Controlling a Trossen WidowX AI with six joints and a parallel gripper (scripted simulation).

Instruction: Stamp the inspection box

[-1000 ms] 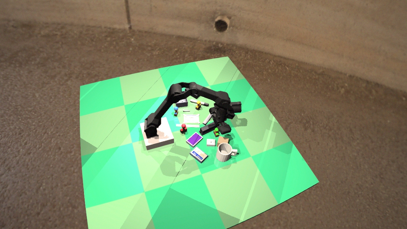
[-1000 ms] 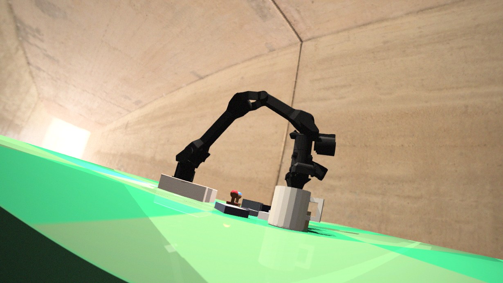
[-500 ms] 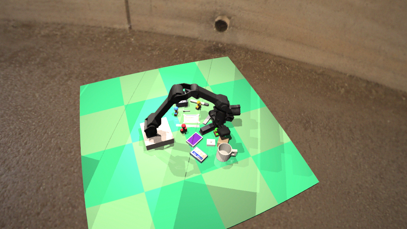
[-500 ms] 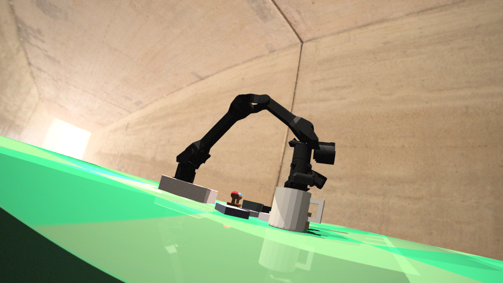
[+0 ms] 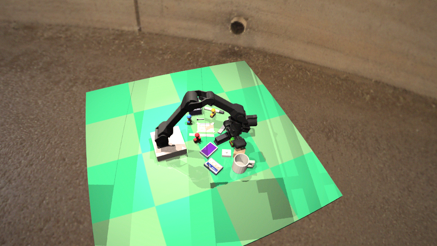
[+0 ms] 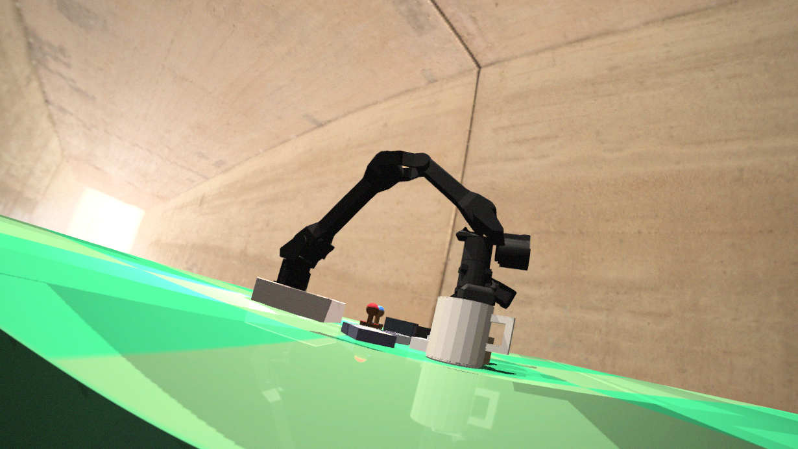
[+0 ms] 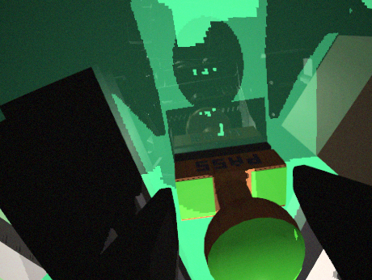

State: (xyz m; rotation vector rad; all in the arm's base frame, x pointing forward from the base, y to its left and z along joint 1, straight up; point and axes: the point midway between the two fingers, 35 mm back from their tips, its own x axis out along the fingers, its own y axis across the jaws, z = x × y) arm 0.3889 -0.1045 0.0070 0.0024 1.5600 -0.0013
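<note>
Right now the long black box is 50 mm to the left of my gripper tip, 20 mm behind it and 10 mm below it. Also, from my gripper tip: small white block: 60 mm behind, 50 mm to the right, 10 mm below; then tan block: 80 mm to the right; then green stamp: right at my gripper tip.
</note>
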